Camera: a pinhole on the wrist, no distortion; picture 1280 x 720 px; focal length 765.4 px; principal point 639.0 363.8 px. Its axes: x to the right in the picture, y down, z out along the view. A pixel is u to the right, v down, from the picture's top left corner.
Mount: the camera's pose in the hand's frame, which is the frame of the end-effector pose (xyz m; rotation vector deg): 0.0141 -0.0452 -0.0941 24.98 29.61 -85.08
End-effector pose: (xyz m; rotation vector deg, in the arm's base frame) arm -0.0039 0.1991 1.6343 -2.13 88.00 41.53
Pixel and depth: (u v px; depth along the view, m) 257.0 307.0 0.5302
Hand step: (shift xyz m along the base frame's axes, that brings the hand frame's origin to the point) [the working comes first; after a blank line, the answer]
In the camera's frame: -0.2646 -0.0393 0.5302

0.4963 0.1195 -0.0186
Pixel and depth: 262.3 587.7 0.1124
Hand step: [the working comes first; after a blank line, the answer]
In the camera's frame: -0.0553 0.0329 0.1124

0.0464 -0.0158 -0.0715
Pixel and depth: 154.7 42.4 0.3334
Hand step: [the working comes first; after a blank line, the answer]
In the camera's frame: -0.2110 -0.1400 0.3334

0.3154 0.0401 0.0941
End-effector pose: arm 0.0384 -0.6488 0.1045 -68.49 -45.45 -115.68
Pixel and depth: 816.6 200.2 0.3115
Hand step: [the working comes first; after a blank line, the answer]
In the camera's frame: 0.0723 -0.0666 0.3115

-0.1488 0.2731 -0.0293
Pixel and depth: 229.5 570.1 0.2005
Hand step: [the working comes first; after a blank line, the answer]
In the camera's frame: -0.1073 0.0540 0.2005

-0.0179 0.1232 0.1104
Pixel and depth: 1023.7 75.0 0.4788
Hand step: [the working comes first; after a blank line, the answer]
In the camera's frame: 0.2407 -0.1807 0.4788

-0.2746 0.4744 -0.1433
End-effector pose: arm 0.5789 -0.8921 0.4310 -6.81 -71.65 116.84
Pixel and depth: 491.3 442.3 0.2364
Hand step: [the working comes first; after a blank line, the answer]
In the camera's frame: -0.0456 0.0242 0.2364

-0.0150 -0.0226 0.1939
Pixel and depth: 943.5 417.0 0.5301
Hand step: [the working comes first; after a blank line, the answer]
In the camera's frame: 0.2109 0.0368 0.5301

0.1224 0.0288 0.5554
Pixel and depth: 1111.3 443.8 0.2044
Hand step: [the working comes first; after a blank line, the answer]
In the camera's frame: 0.1261 0.0214 0.2044

0.1052 0.0999 0.2266
